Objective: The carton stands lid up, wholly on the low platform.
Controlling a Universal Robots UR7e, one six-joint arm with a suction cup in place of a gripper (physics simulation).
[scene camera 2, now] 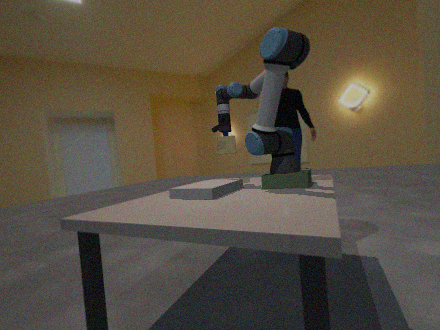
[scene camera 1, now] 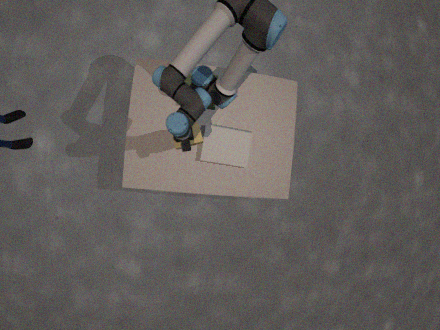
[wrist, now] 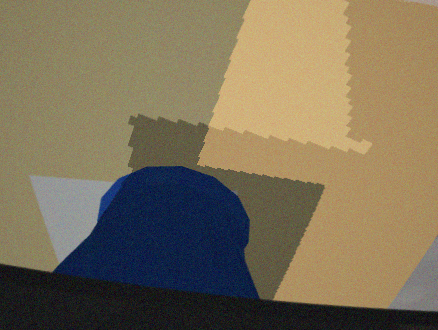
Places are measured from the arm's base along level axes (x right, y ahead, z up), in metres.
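Where they show: end effector, tool point: [wrist: 180, 200]; arm's base, origin of the base link: [scene camera 2: 284, 172].
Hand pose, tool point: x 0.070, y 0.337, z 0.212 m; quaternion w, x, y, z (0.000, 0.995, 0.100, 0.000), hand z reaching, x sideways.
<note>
Each offset is from my tool point to the top centre of the thing. Level surfaces: height alone.
The low platform @(dx -0.252, dy +0.025, dz -0.234 m) [scene camera 1: 227, 146] [scene camera 2: 215, 189] is a pale flat slab lying on the table. The yellow-tan carton @(dx -0.008, dy -0.005, dz +0.013 m) [scene camera 1: 196, 138] [scene camera 2: 226, 145] [wrist: 285, 75] hangs in the air on my suction gripper [scene camera 2: 225, 133] [wrist: 175, 220], whose blue cup meets the carton. In scene camera 1 the carton appears just left of the platform, partly hidden under the wrist. In scene camera 2 it hangs well above the platform's height, apart from it. In the wrist view two carton faces fill most of the picture, with a pale patch left of the cup. I cannot tell which face is the lid.
The table @(dz -0.282 m) [scene camera 1: 270, 175] [scene camera 2: 280, 215] carries the platform. A green block [scene camera 2: 286, 180] stands by the arm's base, behind and to the right of the platform in scene camera 2. A person [scene camera 2: 291, 112] in a black top stands behind the arm.
</note>
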